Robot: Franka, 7 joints.
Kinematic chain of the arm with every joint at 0, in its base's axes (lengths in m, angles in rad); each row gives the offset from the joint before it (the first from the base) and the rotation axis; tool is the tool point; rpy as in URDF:
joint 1: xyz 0 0 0.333 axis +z
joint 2: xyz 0 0 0 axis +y
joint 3: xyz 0 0 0.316 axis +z
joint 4: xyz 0.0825 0 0 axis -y
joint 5: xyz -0.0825 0 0.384 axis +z
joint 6: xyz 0 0 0 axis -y
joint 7: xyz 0.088 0 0 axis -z
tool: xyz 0 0 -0.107 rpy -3.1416 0 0
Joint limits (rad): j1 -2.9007..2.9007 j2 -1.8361..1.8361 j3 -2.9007..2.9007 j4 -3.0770..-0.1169 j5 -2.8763..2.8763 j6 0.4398..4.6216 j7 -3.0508..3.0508
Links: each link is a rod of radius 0.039 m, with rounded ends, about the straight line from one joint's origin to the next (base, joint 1, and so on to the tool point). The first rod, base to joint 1, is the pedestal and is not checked.
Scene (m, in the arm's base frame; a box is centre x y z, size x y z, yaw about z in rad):
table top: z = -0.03
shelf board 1: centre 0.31 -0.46 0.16 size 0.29 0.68 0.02 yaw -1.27
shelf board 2: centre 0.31 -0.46 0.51 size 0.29 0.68 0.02 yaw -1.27
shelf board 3: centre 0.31 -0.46 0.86 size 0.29 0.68 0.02 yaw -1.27
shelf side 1: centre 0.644 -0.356 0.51 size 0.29 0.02 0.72 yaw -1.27
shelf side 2: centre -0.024 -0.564 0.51 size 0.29 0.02 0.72 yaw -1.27
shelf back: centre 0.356 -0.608 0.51 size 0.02 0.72 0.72 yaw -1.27
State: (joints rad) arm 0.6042 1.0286 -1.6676 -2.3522 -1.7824 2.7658 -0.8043
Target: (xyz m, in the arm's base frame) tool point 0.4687 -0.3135 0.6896
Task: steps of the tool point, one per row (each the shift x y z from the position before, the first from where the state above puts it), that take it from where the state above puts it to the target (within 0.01 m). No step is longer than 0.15 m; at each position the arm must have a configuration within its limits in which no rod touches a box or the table.
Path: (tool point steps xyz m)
1: -0.0086 0.0857 0.0011
2: -0.0264 0.0832 0.0035
3: -0.0406 0.0748 -0.0046
4: 0.0869 -0.0148 0.1065
5: 0.0665 0.0186 0.1215
6: 0.0428 0.0528 0.1201
7: 0.0473 -0.0999 -0.0047
8: 0.0150 -0.1010 0.0047

